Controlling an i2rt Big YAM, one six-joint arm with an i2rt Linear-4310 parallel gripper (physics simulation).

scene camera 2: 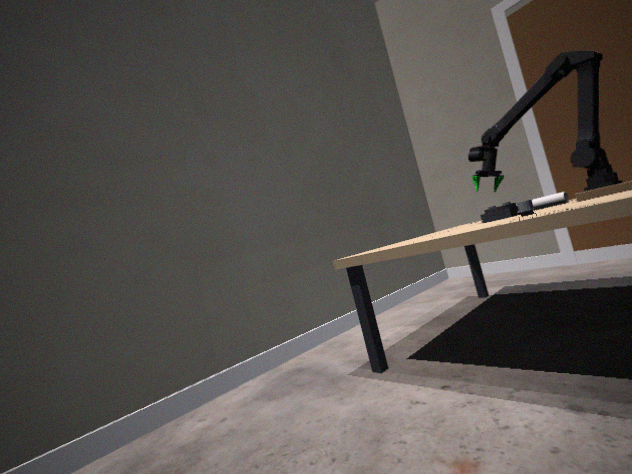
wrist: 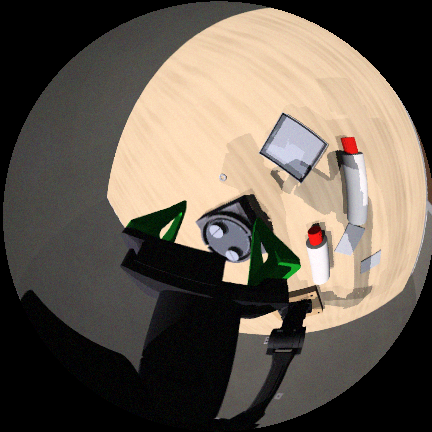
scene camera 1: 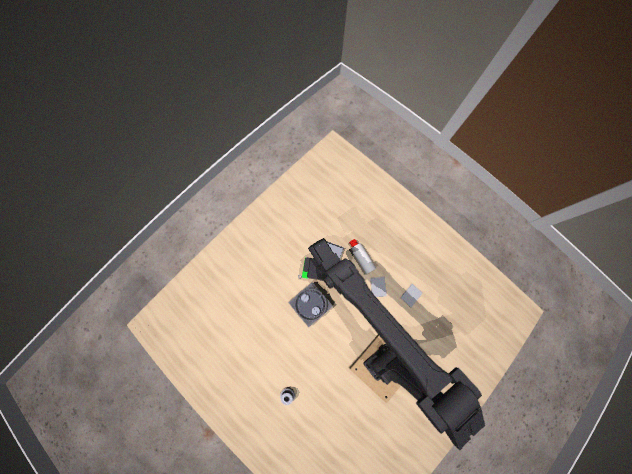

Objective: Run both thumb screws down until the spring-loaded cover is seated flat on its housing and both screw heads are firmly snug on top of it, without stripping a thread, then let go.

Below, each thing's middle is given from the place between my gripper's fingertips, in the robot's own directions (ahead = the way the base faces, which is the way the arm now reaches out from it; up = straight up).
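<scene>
Grey square plate (wrist: 292, 146): 130 mm below my hand, 30 mm ahead of it, 100 mm to the right of it.
</scene>
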